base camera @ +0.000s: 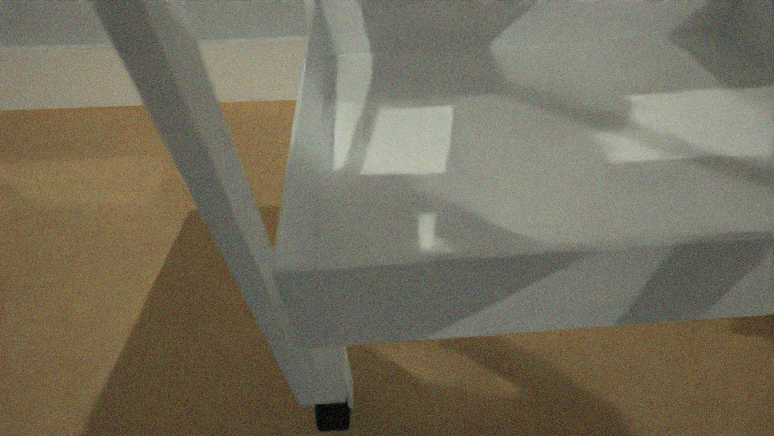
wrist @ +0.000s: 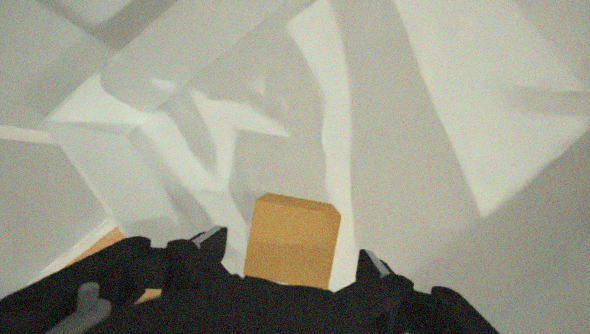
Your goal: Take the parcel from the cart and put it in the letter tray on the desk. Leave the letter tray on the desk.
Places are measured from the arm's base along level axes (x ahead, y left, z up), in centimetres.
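Pixels of known places: gripper, between the fingertips: [wrist: 291, 252].
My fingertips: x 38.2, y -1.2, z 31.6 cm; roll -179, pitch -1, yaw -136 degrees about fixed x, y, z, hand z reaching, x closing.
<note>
For each thing: its top centre in the pictures, then the offset to it from my fingertips. "spot": a spot on its surface instead. Level surfaces: height alone.
- orange-yellow block, centre of its top: [wrist: 291, 245] dx +0.3, dy -0.3, dz +0.0 cm
- cart's raised rim, a spot on its surface: [wrist: 110, 175] spot: dx +11.5, dy +6.8, dz -0.1 cm
- black foot, a spot on its surface: [base camera: 332, 415] spot: dx -17.3, dy +6.0, dz -67.3 cm
- brown floor, height of its surface: dz -71.3 cm
The parcel, an orange-yellow block [wrist: 292, 240], stands on the pale grey cart [wrist: 400, 175] at the lower middle of the wrist view. My gripper [wrist: 291, 252] is open, with one black fingertip to each side of the parcel in the picture and nothing held. The near end of the parcel is hidden behind the gripper's body. How far the fingertips are above the parcel is hard to tell. In the base view the cart [base camera: 211, 162] shows its slanting corner post and lower shelf. The letter tray and the desk do not show in either view.
The cart's raised rim [wrist: 110, 175] runs along the left of the wrist view. A black foot [base camera: 332, 415] is under the cart's post, above the brown floor [base camera: 70, 227]. A pale skirting strip [base camera: 64, 75] runs along the wall behind.
</note>
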